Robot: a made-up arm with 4 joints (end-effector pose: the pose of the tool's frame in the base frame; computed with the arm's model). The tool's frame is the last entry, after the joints.
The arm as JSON. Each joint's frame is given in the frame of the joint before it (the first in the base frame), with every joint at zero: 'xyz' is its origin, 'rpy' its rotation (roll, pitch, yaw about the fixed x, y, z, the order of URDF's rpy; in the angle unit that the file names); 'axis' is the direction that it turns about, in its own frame. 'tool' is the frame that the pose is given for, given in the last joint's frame.
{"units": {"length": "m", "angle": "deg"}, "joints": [
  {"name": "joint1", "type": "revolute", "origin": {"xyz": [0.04, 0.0, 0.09], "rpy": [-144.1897, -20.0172, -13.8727]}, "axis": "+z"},
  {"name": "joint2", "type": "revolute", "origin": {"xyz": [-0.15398, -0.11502, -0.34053], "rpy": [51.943, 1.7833, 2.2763]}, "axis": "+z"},
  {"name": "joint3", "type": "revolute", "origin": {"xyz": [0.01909, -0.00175, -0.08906], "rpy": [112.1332, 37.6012, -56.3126]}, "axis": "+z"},
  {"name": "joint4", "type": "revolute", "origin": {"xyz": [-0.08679, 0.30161, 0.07], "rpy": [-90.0, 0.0, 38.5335]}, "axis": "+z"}
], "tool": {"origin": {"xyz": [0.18, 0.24, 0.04], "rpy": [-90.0, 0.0, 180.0]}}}
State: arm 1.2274 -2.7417 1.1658 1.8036
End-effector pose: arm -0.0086 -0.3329 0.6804 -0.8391 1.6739 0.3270
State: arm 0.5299 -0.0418 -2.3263 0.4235
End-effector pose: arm -0.1404 -0.5192 0.4193 -0.6266 -1.5392 0.3893
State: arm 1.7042 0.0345 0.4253 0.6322
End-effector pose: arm 0.2915 -0.1460 0.2675 0.3022 0.1398 2.0567
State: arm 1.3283 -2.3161 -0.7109 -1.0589
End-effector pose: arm -0.3215 0.4457 0.4507 2.5231 -0.5489 0.8351
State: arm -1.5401 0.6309 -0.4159 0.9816
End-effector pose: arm -0.2985 0.0433 0.1703 0.5649 -0.1072 -2.0458
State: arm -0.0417 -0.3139 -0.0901 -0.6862
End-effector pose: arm -0.3994 0.1994 0.7538 2.9800 0.0642 -0.8648
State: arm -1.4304 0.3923 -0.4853 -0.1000
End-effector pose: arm -0.4223 0.0507 0.5316 1.6999 0.7216 -1.4015
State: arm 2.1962 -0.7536 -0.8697 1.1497
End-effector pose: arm 0.2415 -0.4496 0.4908 -0.2435 -0.3039 1.1298
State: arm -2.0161 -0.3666 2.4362 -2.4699
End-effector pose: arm 0.3775 -0.4827 0.3515 -1.0387 -0.0848 1.6388
